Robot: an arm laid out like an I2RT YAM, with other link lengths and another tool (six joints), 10 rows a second.
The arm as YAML. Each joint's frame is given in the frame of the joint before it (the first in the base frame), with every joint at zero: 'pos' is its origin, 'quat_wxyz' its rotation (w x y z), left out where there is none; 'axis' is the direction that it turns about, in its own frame. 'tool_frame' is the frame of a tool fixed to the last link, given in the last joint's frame.
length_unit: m
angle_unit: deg
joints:
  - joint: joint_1
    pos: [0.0, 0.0, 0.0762]
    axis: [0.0, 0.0, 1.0]
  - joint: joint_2
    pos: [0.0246, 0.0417, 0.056]
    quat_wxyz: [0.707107, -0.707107, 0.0, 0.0]
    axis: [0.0, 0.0, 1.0]
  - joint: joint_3
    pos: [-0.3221, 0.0, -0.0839]
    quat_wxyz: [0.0, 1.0, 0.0, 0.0]
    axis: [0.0, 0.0, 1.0]
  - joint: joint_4
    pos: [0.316, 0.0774, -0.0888]
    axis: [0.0, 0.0, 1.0]
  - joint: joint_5
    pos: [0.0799, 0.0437, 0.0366]
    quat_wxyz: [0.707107, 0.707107, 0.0, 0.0]
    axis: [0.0, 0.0, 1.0]
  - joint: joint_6
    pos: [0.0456, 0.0, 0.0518]
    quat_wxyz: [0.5, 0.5, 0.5, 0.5]
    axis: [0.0, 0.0, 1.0]
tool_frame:
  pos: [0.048, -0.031, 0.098]
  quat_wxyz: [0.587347, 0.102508, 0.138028, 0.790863]
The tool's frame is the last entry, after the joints.
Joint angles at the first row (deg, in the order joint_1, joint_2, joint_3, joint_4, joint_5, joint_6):
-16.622 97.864 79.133 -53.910 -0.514 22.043
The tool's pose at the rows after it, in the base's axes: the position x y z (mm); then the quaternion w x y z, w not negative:
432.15 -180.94 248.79 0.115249 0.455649 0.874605 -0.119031
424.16 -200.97 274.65 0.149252 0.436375 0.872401 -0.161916
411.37 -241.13 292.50 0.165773 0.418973 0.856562 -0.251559
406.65 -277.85 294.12 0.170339 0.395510 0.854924 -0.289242
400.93 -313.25 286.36 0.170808 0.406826 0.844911 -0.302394
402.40 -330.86 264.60 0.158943 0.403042 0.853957 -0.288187
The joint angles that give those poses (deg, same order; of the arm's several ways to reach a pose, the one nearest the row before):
-17.322 94.411 80.621 -53.758 -0.448 17.846
-18.982 92.051 80.773 -53.255 3.443 12.426
-22.065 91.636 80.751 -51.724 11.835 5.081
-26.371 92.598 80.707 -49.058 13.300 -2.634
-30.479 94.477 80.707 -45.868 13.234 -5.322
-32.927 97.056 80.707 -44.687 10.459 -7.354

